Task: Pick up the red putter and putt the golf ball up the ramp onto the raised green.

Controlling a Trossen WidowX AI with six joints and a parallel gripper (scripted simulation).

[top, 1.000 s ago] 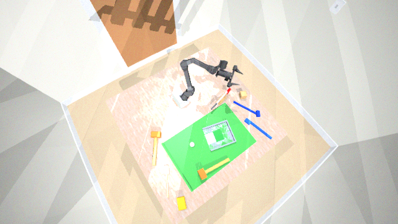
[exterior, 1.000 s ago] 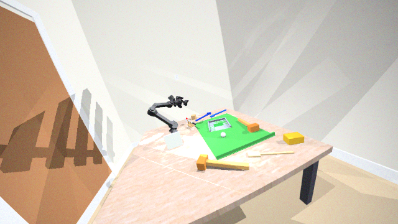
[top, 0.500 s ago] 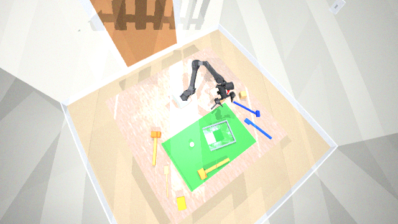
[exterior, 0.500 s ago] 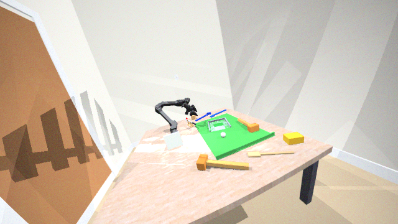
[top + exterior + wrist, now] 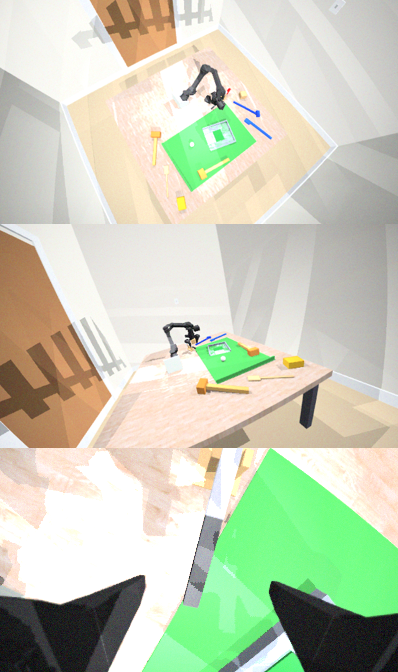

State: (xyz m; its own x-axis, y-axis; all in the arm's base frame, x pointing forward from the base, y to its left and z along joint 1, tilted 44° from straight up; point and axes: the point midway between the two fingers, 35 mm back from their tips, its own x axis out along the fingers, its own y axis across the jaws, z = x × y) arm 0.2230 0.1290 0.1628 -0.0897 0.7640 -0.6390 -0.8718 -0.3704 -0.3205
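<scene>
The red putter lies 11 cm to the left of my gripper tip, 4 cm behind it and 3 cm below it. From my gripper tip the other things lie so: green mat: 26 cm ahead, 21 cm to the right, 9 cm below; tan cube: 34 cm to the left, 6 cm below, 3 cm ahead; white golf ball: 36 cm to the right, 19 cm ahead, 7 cm below.
</scene>
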